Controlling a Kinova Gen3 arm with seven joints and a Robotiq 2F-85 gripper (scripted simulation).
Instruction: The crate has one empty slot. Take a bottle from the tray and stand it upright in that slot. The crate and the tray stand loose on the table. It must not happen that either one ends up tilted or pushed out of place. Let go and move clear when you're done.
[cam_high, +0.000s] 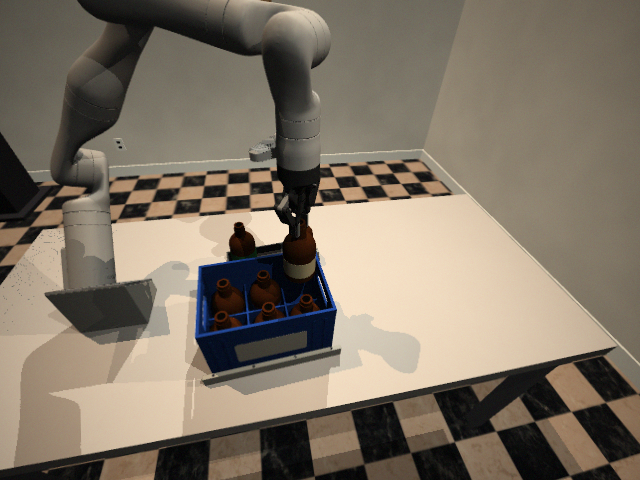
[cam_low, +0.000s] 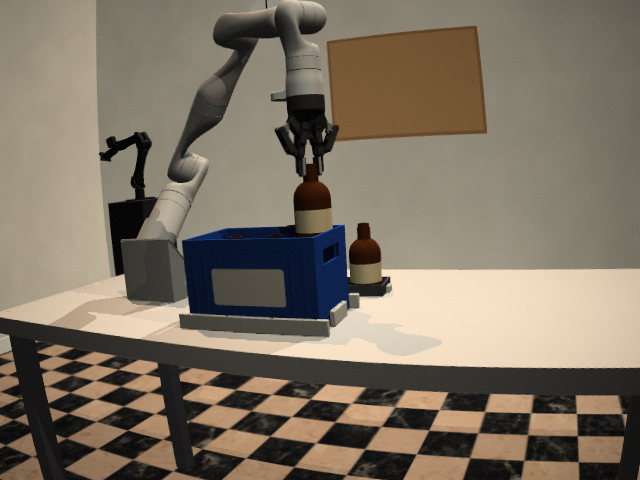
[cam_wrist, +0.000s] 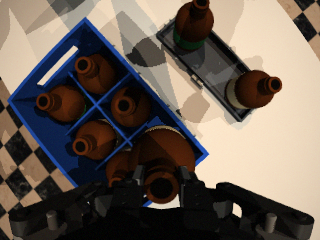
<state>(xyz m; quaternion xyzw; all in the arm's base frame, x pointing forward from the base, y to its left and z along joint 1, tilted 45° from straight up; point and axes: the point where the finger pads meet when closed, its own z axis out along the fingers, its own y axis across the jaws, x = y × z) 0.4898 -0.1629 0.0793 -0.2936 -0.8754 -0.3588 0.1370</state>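
Right now the crate is 80 mm behind my hand, 50 mm to the right of it and 210 mm below it. The rest, counted from my hand: dark tray 60 mm behind, 190 mm to the left, 280 mm below.
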